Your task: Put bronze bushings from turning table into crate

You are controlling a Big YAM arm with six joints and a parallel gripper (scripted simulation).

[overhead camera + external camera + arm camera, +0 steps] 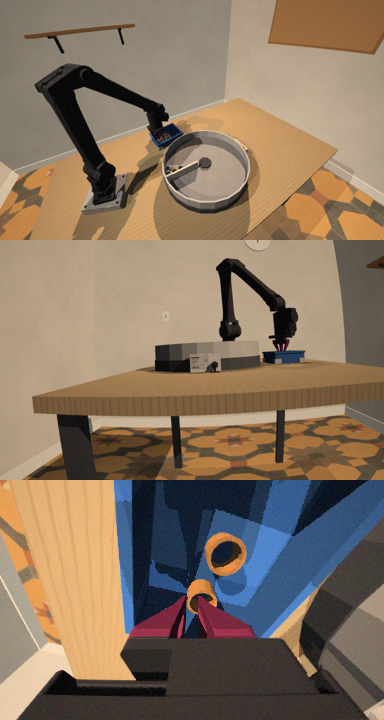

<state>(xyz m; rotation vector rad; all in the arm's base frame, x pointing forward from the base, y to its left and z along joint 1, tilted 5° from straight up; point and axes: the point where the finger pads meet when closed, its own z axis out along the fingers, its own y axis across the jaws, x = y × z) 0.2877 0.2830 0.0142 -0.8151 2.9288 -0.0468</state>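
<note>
The blue crate lies 5 cm ahead of my hand and 1 cm below it. The rest, counted from my hand: grey turning table: 32 cm to the right, 20 cm ahead, 2 cm above.
</note>
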